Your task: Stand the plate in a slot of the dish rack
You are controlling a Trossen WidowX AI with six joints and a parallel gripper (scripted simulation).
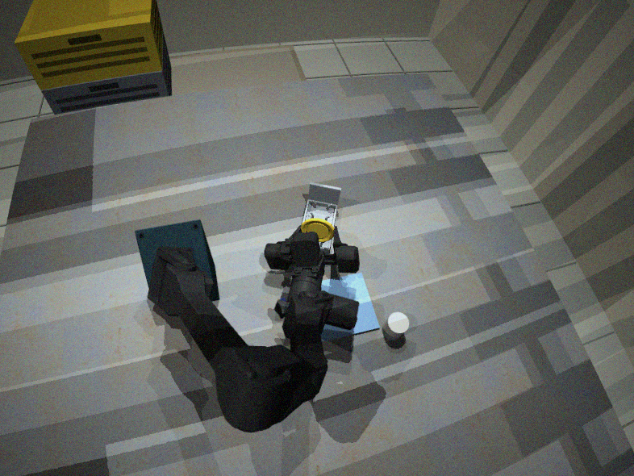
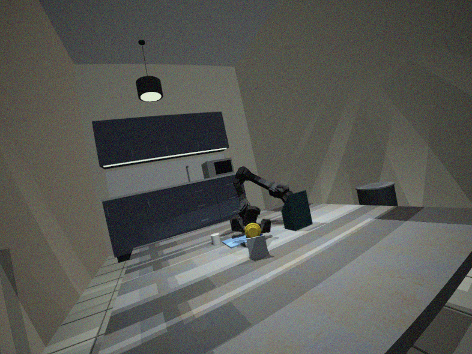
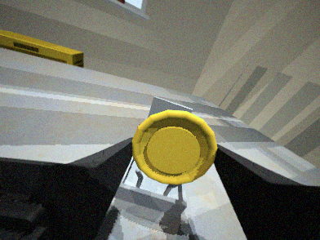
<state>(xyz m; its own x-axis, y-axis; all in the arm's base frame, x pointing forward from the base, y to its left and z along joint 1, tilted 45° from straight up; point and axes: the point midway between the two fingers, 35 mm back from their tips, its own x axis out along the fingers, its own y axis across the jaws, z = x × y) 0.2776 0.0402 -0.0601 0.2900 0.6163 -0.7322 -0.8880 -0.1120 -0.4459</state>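
My gripper tip is now 5 cm above the dish rack, 4 cm to the right of it and 1 cm short of it. Also, from my gripper tip: light blue mat (16 cm to the right, 7 cm below, 3 cm ahead); blue spoon (18 cm to the right, 7 cm below, 7 cm behind); yellow plate (1 cm to the right).
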